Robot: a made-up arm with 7 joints. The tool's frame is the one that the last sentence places.
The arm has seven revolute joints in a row. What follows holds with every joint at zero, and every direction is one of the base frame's.
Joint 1 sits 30.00 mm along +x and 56.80 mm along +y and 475.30 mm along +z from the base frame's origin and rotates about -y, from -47.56 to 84.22 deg.
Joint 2 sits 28.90 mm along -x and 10.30 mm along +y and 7.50 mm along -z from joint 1 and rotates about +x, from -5.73 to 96.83 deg.
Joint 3 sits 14.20 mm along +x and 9.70 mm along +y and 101.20 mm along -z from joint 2 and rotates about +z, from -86.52 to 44.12 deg.
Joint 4 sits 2.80 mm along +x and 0.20 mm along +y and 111.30 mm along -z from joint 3 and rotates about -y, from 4.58 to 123.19 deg.
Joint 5 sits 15.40 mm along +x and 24.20 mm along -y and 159.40 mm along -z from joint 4 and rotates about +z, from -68.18 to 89.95 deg.
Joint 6 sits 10.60 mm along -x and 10.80 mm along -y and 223.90 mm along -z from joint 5 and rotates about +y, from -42.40 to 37.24 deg.
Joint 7 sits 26.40 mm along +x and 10.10 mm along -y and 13.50 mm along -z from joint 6 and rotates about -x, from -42.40 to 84.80 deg.
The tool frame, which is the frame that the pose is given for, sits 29.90 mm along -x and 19.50 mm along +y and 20.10 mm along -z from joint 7; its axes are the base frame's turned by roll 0.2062, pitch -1.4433 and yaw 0.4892 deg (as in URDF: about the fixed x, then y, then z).
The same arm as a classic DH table. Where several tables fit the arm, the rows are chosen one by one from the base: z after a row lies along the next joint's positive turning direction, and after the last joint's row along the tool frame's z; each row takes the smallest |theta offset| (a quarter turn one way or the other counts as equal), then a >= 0, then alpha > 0; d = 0 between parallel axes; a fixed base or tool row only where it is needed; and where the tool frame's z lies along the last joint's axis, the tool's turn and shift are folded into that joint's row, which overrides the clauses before.
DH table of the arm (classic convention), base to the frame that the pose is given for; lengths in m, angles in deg. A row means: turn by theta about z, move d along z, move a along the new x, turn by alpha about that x. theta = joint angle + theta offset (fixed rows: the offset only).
base (fixed): a 0.0300, alpha 90.00, d 0.4753, theta0 0.00
joint 1: a 0.0075, alpha -90.00, d -0.0671, theta0 -90.00
joint 2: a 0.0097, alpha -90.00, d -0.0147, theta0 90.00
joint 3: a 0.0028, alpha 90.00, d -0.2125, theta0 -90.00
joint 4: a 0.0154, alpha -90.00, d 0.0240, theta0 0.00
joint 5: a -0.0106, alpha -90.00, d -0.3833, theta0 0.00
joint 6: a 0.0135, alpha -90.00, d -0.0209, theta0 90.00
joint 7: a -0.0194, alpha -88.56, d 0.0040, theta0 89.78
tool (fixed): a 0.0000, alpha 0.00, d -0.0202, theta0 90.49
Joint limits (deg, base to tool): -47.56..84.22 -5.73..96.83 -86.52..44.12 4.58..123.19 -68.18..89.95 -42.40..37.24 -42.40..84.80

